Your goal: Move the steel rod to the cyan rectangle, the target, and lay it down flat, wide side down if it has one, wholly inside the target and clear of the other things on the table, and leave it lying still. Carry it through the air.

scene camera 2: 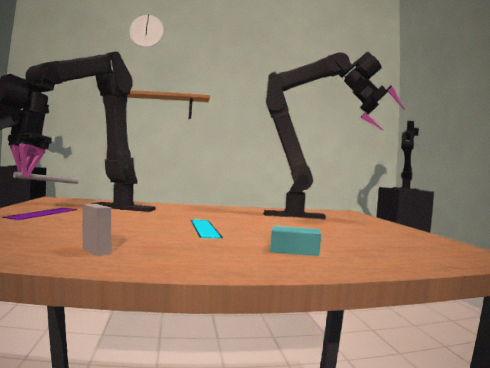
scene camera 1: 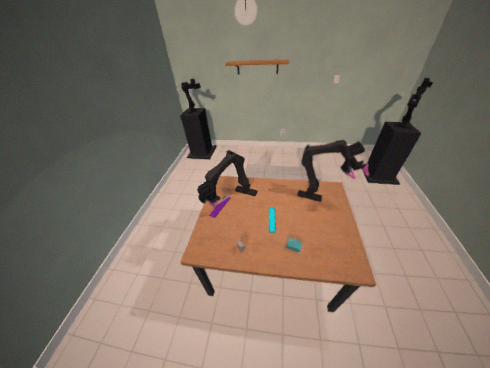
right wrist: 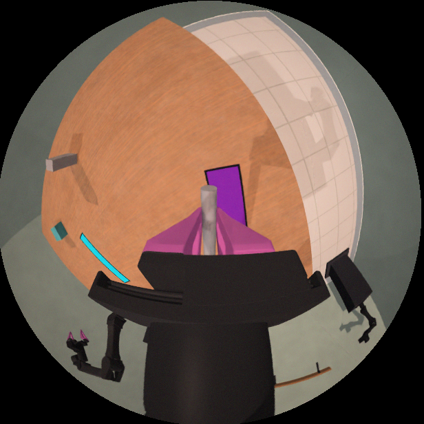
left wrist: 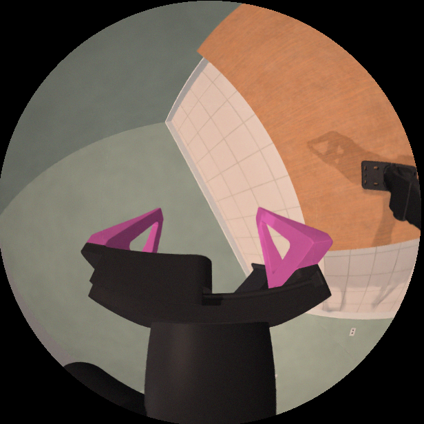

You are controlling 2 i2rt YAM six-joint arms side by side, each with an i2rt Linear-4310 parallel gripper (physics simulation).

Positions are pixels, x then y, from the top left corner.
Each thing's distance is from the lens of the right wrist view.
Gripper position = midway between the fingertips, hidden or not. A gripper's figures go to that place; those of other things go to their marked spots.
my right gripper point(right wrist: 208, 212): 0.13 m
steel rod point(right wrist: 208, 193): 0.11 m
purple rectangle point(right wrist: 230, 196): 0.23 m
The marked spots on the purple rectangle and the steel rod are 0.12 m apart.
